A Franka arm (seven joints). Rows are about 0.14 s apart.
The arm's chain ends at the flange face. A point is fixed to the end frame.
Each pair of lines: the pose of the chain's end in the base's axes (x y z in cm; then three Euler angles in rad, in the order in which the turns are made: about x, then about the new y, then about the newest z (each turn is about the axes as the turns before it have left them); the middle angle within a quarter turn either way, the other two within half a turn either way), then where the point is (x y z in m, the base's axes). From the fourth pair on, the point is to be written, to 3 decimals.
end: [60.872, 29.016, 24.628, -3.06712, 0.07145, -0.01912]
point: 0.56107 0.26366 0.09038
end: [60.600, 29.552, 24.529, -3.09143, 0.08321, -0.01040]
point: 0.55983 0.26578 0.08953
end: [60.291, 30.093, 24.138, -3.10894, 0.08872, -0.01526]
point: 0.55777 0.26819 0.08592
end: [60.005, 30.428, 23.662, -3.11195, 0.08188, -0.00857]
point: 0.554 0.271 0.082
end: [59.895, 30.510, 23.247, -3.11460, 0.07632, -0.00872]
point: 0.552 0.272 0.078
